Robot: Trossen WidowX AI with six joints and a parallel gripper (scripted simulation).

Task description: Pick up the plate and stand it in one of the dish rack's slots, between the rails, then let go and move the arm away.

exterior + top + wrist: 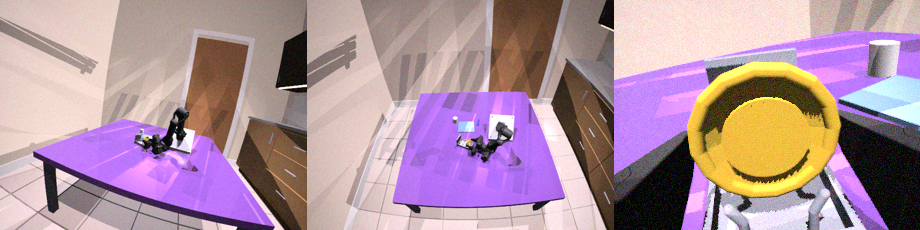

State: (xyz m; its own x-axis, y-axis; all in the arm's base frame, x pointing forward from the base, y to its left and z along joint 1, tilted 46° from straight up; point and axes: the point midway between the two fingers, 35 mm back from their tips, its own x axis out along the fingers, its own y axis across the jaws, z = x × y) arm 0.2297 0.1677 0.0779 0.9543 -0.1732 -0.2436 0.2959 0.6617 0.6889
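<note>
My gripper tip is 2 cm short of the grey dish rack, 1 cm to the left of it and 4 cm above it. The rest, counted from my gripper tip: yellow plate (1 cm behind); blue utensil (6 cm behind, 28 cm to the right, 6 cm below); light blue mat (5 cm ahead, 21 cm to the right, 6 cm below).
</note>
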